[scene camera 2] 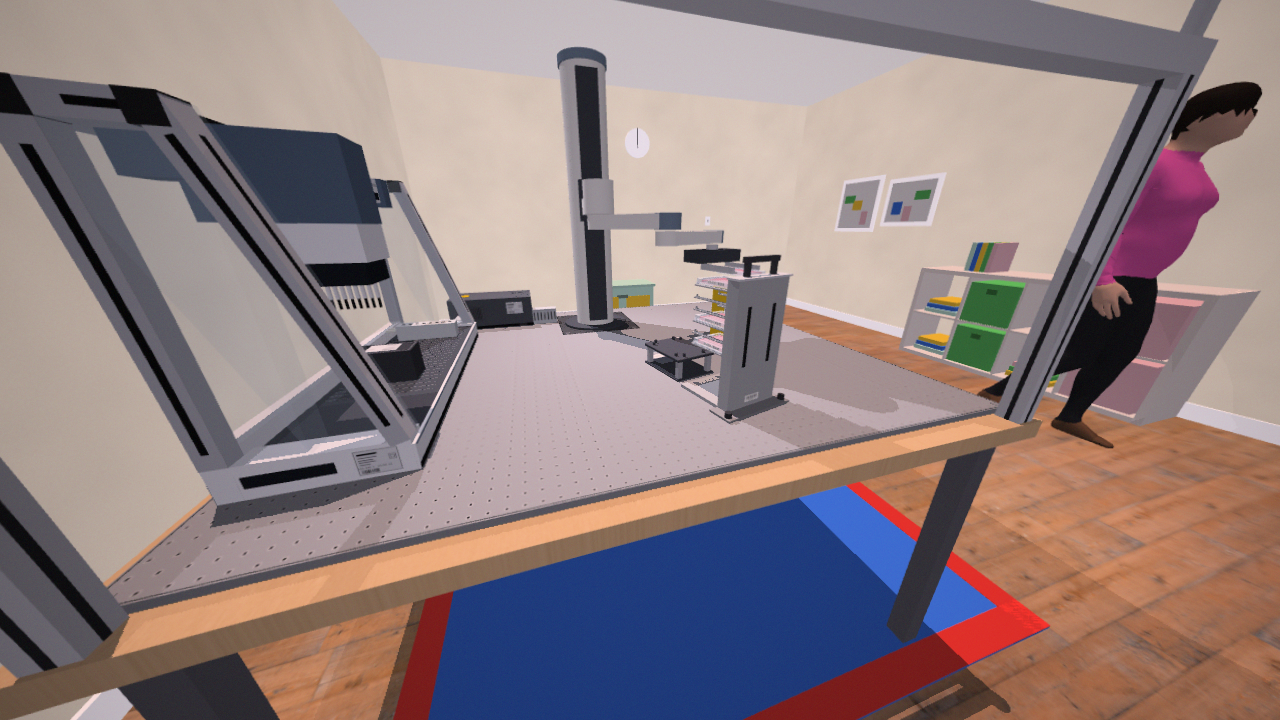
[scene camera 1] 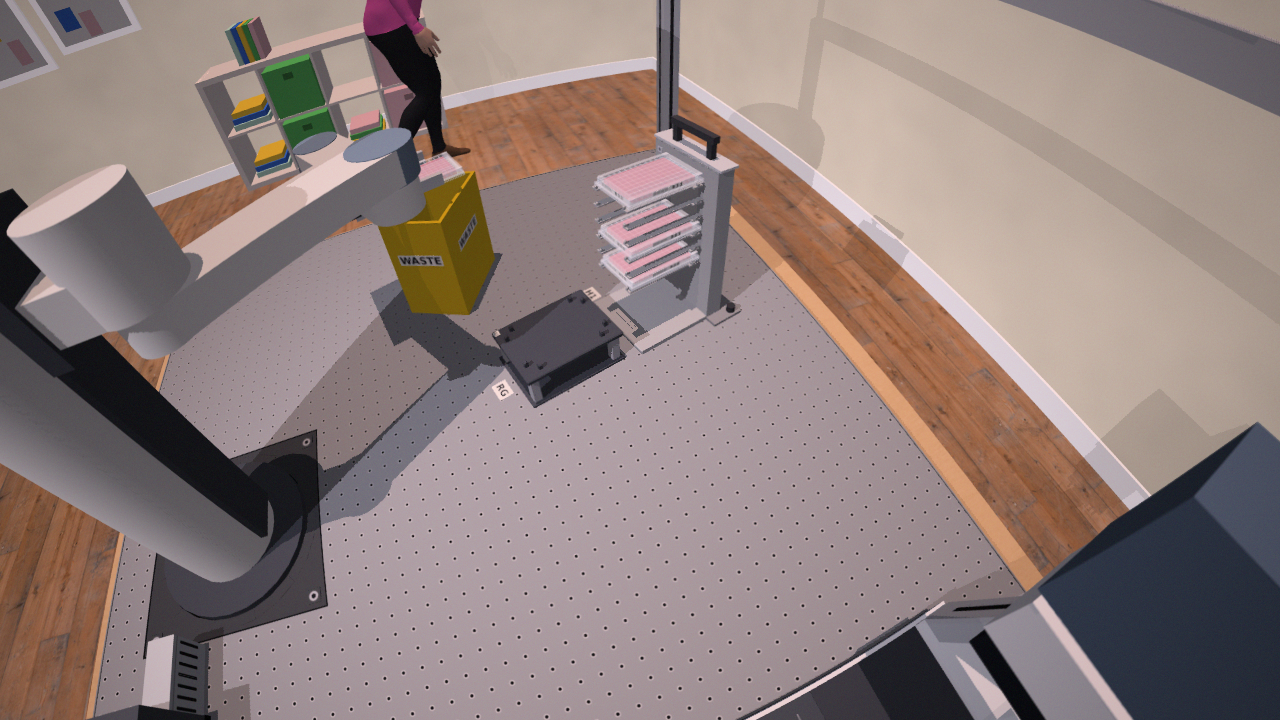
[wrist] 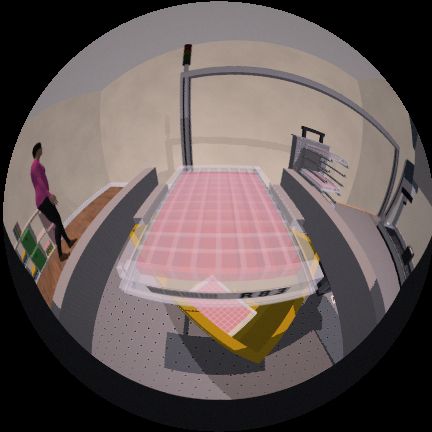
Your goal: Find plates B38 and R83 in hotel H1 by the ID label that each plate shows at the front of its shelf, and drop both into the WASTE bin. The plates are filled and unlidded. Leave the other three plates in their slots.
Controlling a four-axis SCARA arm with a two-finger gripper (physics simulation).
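Frame: origin at the arm's base, x right, y ahead, z up, level; centimetres.
Seen in the pictures: gripper, fingertip midpoint: (scene camera 1: 432, 166) (wrist: 218, 175); arm's base, link origin: (scene camera 2: 595, 324) (scene camera 1: 240, 539).
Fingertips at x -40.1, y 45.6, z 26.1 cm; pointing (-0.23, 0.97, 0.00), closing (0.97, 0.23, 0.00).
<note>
Pixels of each thing's top centre, then the offset from my fingertips to it.
- plate R83, top centre: (wrist: 218, 193) (scene camera 1: 419, 172) (scene camera 2: 741, 269) dx +0.5, dy -2.3, dz -0.3 cm
- yellow WASTE bin, top centre: (wrist: 221, 241) (scene camera 1: 427, 196) dx +0.8, dy -2.1, dz -4.8 cm
- pink plate, top centre: (wrist: 217, 305) dx +0.4, dy -2.3, dz -22.8 cm
My gripper (wrist: 218, 175) is shut on plate R83 (wrist: 220, 230) (scene camera 1: 440, 166), a filled pink plate whose label reads R83 in the wrist view. The plate is level above the yellow WASTE bin (scene camera 1: 429, 288) (wrist: 259, 346). In scene camera 1 the arm hides the fingers. Another pink plate (wrist: 231, 314) lies inside the bin, turned relative to the held one; its label does not show. Hotel H1 (scene camera 1: 716, 241) (scene camera 2: 751, 344) (wrist: 300, 146) holds pink plates on its top, middle and lower shelves; their labels are unreadable here. The B38 label is not readable in any view.
A dark raised stand (scene camera 1: 559, 338) (scene camera 2: 680, 347) marked RG is between the bin side and H1. The arm's column (scene camera 2: 590, 268) rises behind. A large framed machine (scene camera 2: 286, 179) (scene camera 1: 1172, 537) stands across the table. A person (scene camera 1: 407, 80) (scene camera 2: 1154, 223) (wrist: 42, 182) is beyond the table near shelves.
</note>
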